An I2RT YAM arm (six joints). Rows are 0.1 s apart.
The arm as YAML. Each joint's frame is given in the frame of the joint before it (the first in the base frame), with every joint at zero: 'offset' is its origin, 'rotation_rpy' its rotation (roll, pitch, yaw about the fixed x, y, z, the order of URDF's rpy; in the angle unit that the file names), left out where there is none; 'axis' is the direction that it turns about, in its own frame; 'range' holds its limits. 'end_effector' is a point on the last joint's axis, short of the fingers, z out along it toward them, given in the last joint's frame.
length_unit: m
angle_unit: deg
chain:
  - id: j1
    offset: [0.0, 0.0, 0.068]
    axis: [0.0, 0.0, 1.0]
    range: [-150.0, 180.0]
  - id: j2
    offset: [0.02, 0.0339, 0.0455]
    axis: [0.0, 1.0, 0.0]
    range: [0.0, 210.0]
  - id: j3
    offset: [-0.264, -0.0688, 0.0]
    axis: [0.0, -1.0, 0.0]
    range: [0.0, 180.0]
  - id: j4
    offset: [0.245, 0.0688, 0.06]
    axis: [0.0, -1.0, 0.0]
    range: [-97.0, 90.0]
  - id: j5
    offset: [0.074, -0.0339, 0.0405]
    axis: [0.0, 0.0, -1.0]
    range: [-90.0, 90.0]
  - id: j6
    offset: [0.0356, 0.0, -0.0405]
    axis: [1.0, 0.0, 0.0]
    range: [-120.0, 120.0]
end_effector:
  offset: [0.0, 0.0, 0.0]
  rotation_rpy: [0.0, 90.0, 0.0]
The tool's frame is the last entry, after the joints.
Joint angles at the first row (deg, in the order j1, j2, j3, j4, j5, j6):
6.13 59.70 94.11 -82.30 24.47 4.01
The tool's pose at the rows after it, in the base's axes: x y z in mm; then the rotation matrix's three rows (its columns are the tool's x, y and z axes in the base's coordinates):
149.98, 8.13, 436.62; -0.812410, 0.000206, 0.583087; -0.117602, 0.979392, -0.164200; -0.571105, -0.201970, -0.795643
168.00, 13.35, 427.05; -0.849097, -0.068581, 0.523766; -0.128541, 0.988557, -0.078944; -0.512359, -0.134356, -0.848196
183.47, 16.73, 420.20; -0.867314, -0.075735, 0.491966; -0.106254, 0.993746, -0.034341; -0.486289, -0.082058, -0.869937
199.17, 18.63, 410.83; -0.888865, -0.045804, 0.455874; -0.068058, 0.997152, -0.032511; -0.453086, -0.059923, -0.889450
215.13, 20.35, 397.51; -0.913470, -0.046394, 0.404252; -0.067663, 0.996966, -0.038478; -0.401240, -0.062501, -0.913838
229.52, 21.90, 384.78; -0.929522, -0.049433, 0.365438; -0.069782, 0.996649, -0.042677; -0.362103, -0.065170, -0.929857
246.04, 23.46, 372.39; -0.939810, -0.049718, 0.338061; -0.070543, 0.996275, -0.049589; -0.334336, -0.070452, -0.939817
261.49, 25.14, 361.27; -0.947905, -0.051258, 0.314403; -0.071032, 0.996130, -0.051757; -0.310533, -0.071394, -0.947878
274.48, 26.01, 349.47; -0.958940, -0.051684, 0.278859; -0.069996, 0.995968, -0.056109; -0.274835, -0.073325, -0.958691
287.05, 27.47, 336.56; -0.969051, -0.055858, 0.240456; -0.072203, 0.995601, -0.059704; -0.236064, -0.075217, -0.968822
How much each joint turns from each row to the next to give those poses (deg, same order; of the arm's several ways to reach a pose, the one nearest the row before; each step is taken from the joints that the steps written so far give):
0.04 4.46 -0.01 -2.41 -11.41 -5.75
0.01 3.45 0.01 -0.65 -5.31 -0.37
-0.01 2.67 -0.03 0.72 -2.76 1.40
0.00 2.67 -0.46 0.79 -0.32 2.32
0.01 2.86 -0.96 0.52 0.02 0.17
-0.01 2.52 -1.00 1.09 0.00 -0.02
-0.02 2.90 -0.53 1.73 0.22 0.00
0.00 2.91 -0.02 1.49 -0.02 0.02
-0.11 2.80 0.00 0.65 -0.01 0.02
0.03 2.88 0.00 0.59 -0.02 -0.04

